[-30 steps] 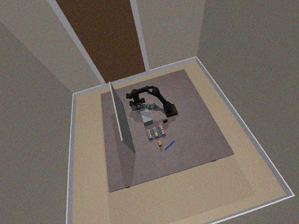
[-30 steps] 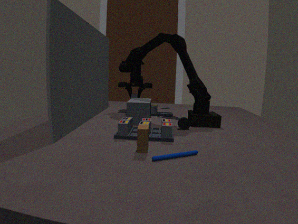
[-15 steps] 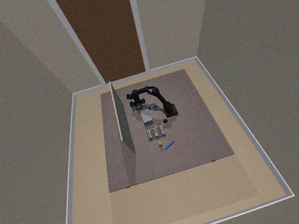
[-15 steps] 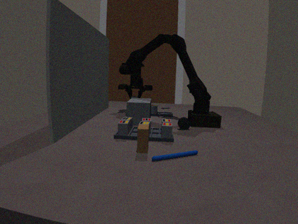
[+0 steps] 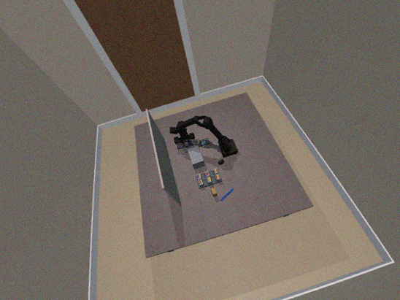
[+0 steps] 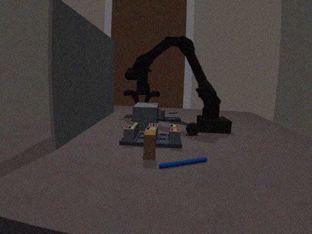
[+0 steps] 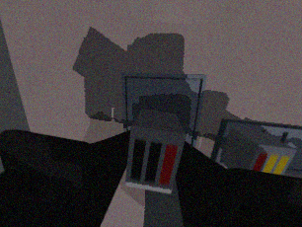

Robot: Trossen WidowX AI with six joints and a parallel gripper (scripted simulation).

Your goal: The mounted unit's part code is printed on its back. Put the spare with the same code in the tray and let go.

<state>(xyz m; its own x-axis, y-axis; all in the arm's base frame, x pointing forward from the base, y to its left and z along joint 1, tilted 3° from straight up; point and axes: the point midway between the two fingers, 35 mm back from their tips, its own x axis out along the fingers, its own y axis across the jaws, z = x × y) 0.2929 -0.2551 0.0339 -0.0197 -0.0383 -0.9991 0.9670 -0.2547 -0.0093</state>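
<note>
My gripper tip is 5 cm above the flat grey plate and 1 cm to the right of it. From my gripper tip the other things lie so: mounted unit 20 cm to the left, 1 cm behind; then blue stick 60 cm to the left, 9 cm behind, 4 cm below; then tall dark panel 23 cm ahead, 18 cm above, 15 cm to the left.
</note>
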